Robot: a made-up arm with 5 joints. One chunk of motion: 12 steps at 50 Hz.
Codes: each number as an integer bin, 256 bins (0 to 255) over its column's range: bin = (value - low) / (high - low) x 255, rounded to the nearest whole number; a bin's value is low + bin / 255 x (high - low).
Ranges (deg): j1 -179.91..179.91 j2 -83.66..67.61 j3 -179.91..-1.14 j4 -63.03..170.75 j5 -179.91..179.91
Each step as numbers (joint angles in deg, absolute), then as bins.
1 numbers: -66.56 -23.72 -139.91 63.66 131.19
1 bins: 80 101 57 138 220
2 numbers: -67.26 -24.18 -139.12 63.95 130.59
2 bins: 80 100 58 139 220
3 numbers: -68.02 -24.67 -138.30 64.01 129.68
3 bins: 79 99 59 139 219
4 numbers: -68.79 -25.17 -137.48 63.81 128.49
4 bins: 79 99 61 138 219
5 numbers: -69.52 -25.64 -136.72 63.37 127.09
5 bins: 78 98 62 138 218
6 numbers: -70.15 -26.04 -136.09 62.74 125.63
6 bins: 78 97 63 137 217
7 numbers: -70.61 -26.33 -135.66 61.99 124.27
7 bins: 77 97 63 136 216
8 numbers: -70.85 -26.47 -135.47 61.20 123.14
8 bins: 77 96 63 136 215
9 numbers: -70.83 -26.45 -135.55 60.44 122.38
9 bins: 77 96 63 135 214
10 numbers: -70.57 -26.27 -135.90 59.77 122.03
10 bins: 77 97 63 134 214
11 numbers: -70.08 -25.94 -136.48 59.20 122.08
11 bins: 78 97 62 133 214
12 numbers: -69.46 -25.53 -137.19 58.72 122.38
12 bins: 78 98 61 133 214
